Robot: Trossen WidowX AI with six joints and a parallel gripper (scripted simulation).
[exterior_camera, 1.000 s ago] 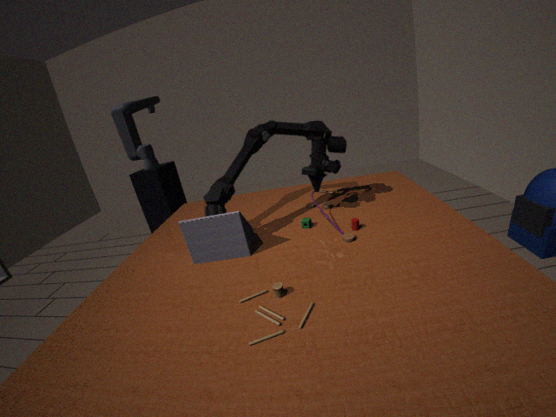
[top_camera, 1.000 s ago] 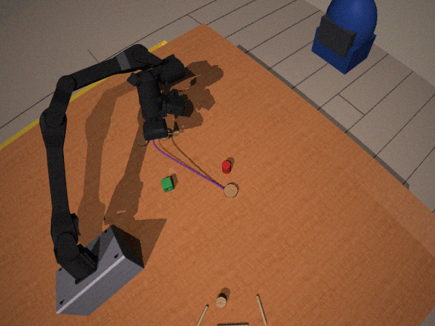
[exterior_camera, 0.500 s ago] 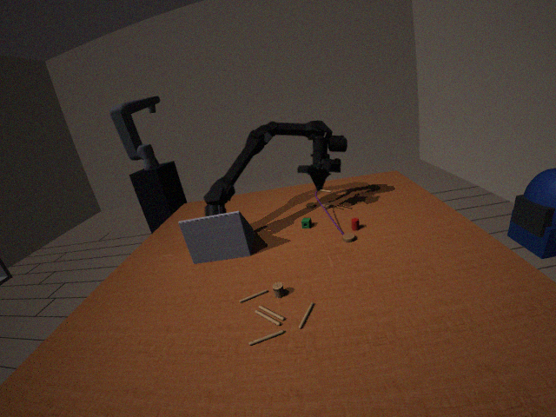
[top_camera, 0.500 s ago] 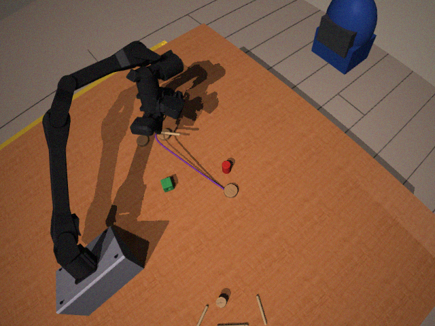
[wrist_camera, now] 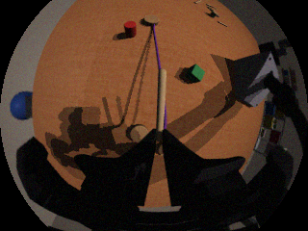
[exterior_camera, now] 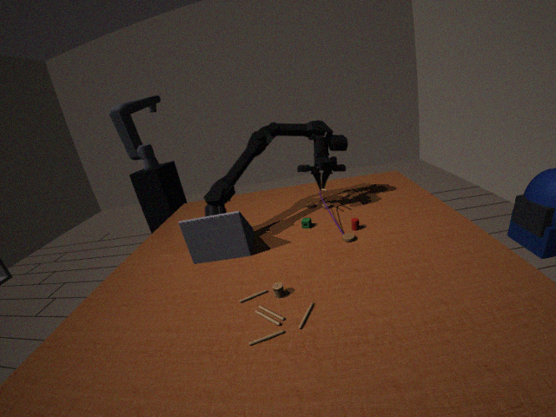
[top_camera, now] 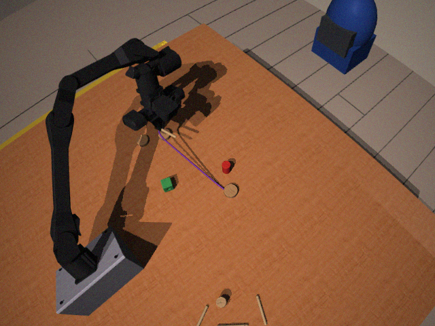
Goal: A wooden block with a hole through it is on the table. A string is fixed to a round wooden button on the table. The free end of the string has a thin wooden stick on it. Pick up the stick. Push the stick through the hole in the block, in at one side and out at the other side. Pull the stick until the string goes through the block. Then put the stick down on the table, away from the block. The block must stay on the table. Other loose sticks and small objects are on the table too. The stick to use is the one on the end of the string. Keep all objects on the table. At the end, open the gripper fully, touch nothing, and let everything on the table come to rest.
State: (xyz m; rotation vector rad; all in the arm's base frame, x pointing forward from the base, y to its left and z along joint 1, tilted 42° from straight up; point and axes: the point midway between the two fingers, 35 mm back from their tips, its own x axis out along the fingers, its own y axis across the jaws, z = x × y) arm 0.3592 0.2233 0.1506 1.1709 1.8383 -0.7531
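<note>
The green block lies 7 cm behind my gripper tip, 13 cm to the right of it and 8 cm below it. The rest, counted from my gripper tip: red cylinder (10 cm ahead, 18 cm to the right, 8 cm below); then round wooden button (7 cm ahead, 25 cm to the right, 9 cm below); then thin wooden stick (1 cm to the right).
</note>
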